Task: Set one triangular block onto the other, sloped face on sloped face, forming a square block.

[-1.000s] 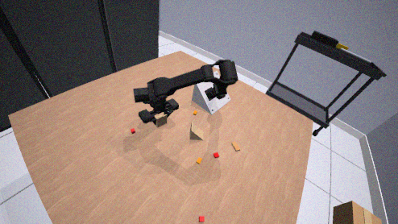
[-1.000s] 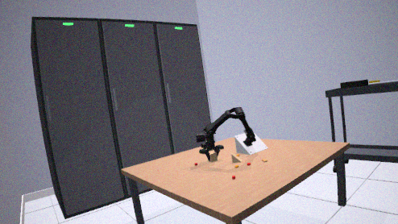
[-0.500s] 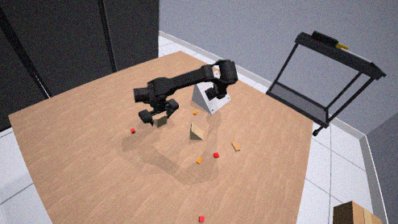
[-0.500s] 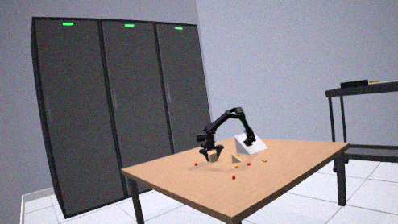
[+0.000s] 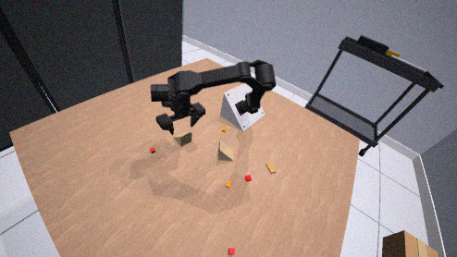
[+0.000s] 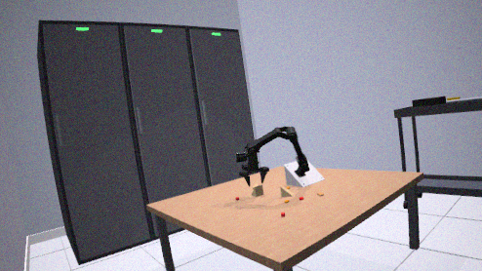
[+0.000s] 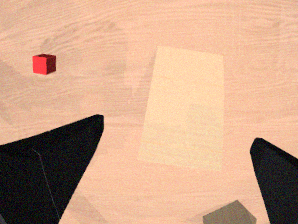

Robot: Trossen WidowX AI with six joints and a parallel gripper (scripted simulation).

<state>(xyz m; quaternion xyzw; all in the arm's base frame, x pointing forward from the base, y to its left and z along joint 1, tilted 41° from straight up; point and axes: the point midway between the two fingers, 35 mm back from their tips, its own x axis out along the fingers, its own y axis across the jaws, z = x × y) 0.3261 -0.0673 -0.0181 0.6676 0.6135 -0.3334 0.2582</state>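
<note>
My gripper tip is now 1 cm to the right of the pale wooden triangular block and 5 cm above it. From my gripper tip the other things lie so: tan piece 18 cm behind, 36 cm to the left, 6 cm below.
</note>
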